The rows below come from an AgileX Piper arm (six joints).
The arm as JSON. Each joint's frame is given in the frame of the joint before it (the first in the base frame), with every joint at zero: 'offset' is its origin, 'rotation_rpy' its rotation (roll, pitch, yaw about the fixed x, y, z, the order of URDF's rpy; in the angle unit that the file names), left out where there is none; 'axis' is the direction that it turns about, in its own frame. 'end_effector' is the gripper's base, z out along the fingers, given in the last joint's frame.
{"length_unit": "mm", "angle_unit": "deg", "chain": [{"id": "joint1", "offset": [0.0, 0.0, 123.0], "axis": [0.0, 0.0, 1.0]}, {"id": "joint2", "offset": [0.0, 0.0, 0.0], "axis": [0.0, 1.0, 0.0]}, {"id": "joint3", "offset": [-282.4, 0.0, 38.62], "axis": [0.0, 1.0, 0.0]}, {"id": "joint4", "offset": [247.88, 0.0, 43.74], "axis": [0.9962, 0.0, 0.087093]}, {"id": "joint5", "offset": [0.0, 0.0, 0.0], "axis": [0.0, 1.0, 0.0]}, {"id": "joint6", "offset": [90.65, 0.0, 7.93], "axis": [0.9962, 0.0, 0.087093]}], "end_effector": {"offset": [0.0, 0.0, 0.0], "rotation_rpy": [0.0, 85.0, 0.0]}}
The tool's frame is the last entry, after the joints.
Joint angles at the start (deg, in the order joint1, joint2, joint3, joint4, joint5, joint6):
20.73 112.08 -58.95 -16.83 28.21 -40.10
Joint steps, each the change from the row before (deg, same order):
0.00 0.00 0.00 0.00 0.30 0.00
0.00 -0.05 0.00 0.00 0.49 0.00
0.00 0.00 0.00 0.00 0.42 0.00
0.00 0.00 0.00 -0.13 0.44 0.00
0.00 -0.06 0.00 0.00 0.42 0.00
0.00 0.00 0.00 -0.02 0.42 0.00
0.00 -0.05 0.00 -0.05 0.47 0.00
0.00 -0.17 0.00 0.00 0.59 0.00
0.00 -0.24 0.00 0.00 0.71 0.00
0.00 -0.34 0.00 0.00 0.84 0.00
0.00 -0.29 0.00 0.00 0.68 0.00
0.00 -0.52 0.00 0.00 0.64 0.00
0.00 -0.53 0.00 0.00 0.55 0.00
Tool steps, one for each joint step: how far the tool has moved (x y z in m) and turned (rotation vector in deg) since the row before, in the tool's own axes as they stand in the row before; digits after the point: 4 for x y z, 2 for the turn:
0.0004 0.0003 0.0000 -0.19 0.23 0.00
0.0006 0.0004 -0.0003 -0.28 0.35 0.01
0.0005 0.0004 0.0000 -0.27 0.32 0.00
0.0006 0.0004 0.0000 -0.23 0.38 -0.11
0.0005 0.0003 -0.0003 -0.22 0.29 0.01
0.0005 0.0004 0.0000 -0.26 0.33 -0.02
0.0006 0.0004 -0.0003 -0.24 0.35 -0.04
0.0007 0.0003 -0.0010 -0.24 0.35 0.03
0.0008 0.0003 -0.0014 -0.26 0.41 0.04
0.0010 0.0003 -0.0020 -0.27 0.45 0.05
0.0008 0.0003 -0.0017 -0.21 0.35 0.05
0.0008 -0.0001 -0.0030 0.00 0.19 0.09
0.0008 -0.0002 -0.0030 0.07 0.12 0.09

